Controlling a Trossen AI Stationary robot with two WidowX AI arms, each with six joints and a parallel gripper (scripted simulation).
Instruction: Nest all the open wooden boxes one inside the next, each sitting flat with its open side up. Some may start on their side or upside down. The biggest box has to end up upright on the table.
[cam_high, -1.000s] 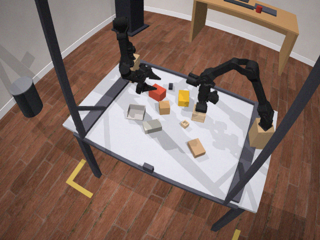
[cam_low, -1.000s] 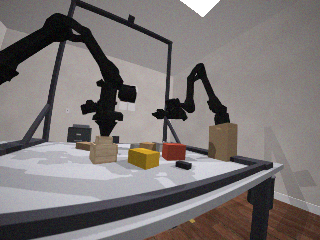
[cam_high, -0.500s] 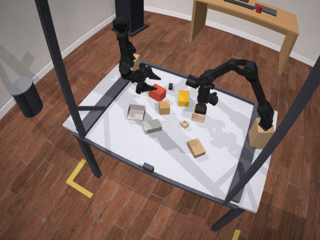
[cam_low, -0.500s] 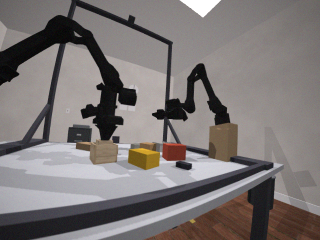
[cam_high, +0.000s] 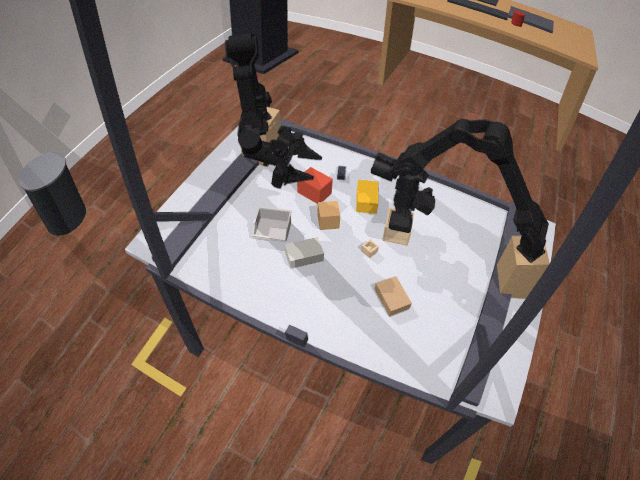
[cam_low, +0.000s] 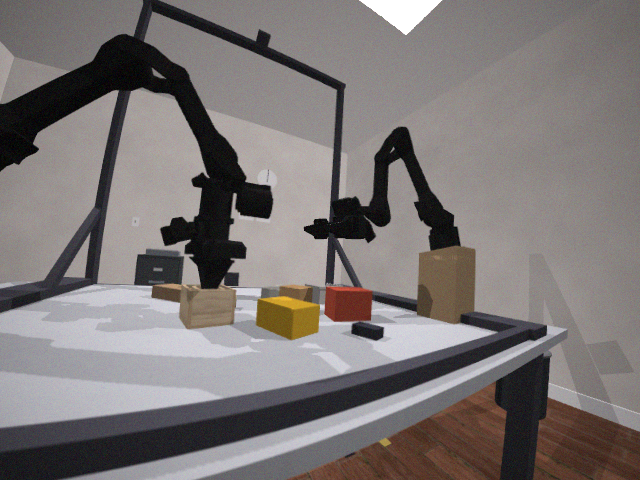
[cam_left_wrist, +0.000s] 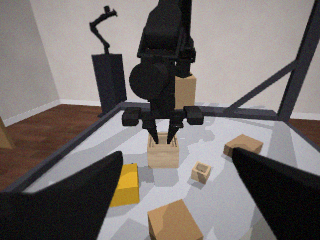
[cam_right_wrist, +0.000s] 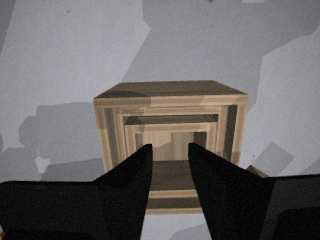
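The tan cube lies 18 cm below my left hand, 7 cm to the right of it and 2 cm ahead of it. Round my left hand: red block (18 cm below, 10 cm ahead, 3 cm to the left); grey block (19 cm below, 12 cm behind, 9 cm to the right); white tray (18 cm below, 10 cm behind, 4 cm to the left).
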